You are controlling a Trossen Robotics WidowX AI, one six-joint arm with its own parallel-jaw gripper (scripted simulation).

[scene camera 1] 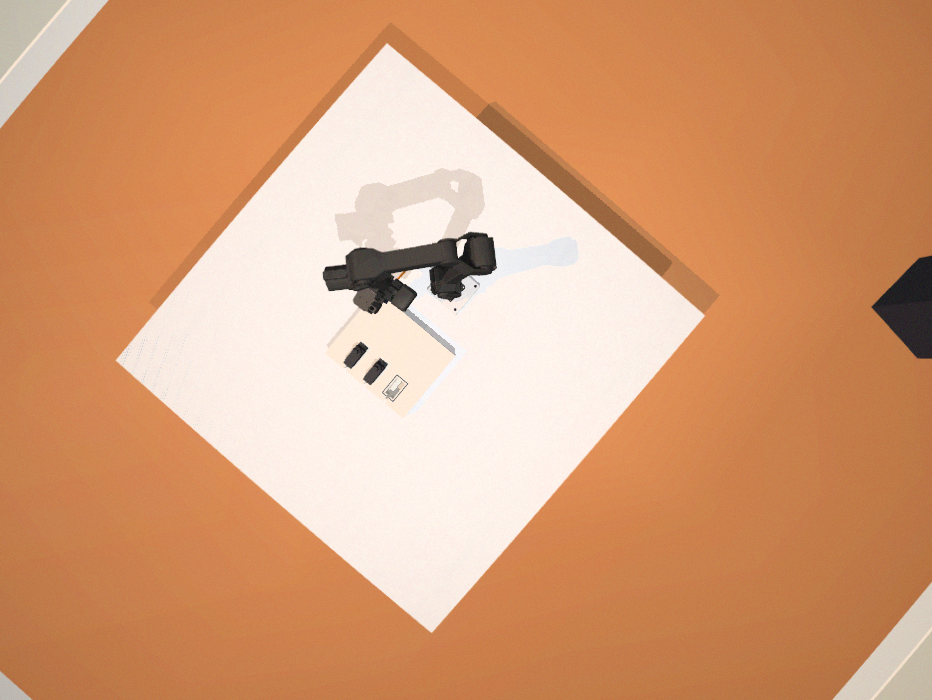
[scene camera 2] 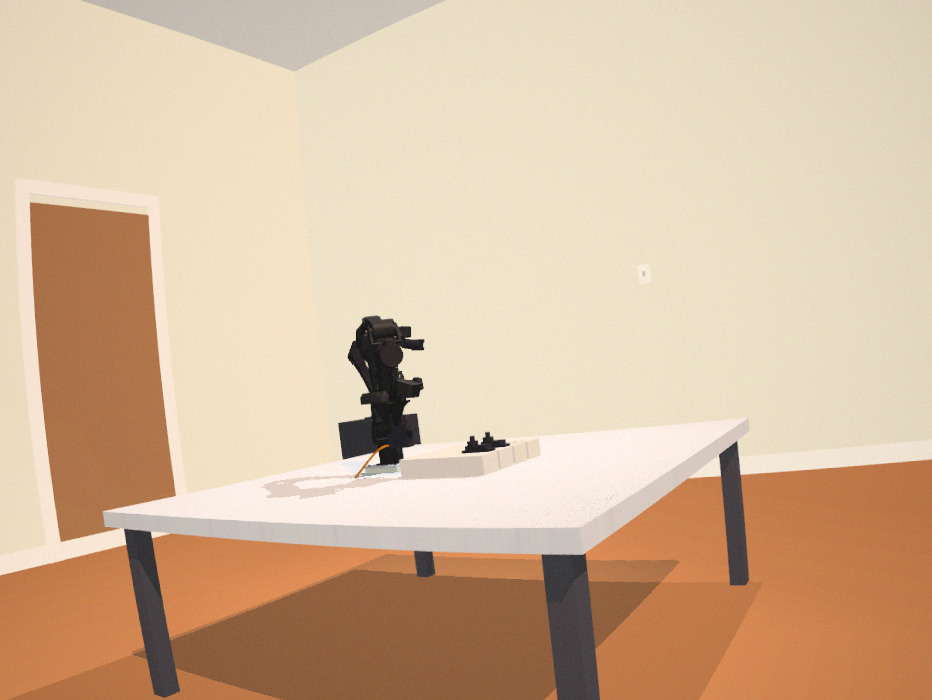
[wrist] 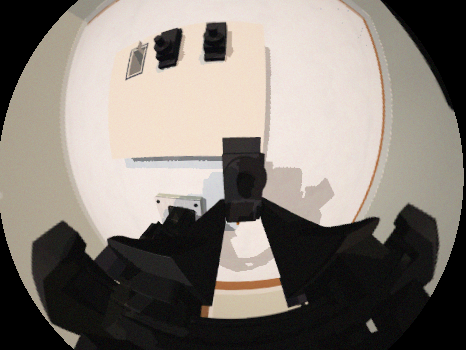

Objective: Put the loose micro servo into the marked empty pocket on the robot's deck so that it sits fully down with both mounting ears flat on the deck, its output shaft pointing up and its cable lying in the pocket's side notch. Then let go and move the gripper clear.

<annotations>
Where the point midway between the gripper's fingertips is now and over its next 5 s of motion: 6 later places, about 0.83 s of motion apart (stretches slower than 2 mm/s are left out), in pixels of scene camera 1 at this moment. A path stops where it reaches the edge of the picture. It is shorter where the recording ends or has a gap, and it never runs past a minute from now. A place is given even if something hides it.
The gripper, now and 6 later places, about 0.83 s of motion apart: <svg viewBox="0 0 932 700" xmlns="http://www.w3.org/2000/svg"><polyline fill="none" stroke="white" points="388,286 362,316 382,339 409,361 408,369 388,393 387,394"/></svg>
</annotations>
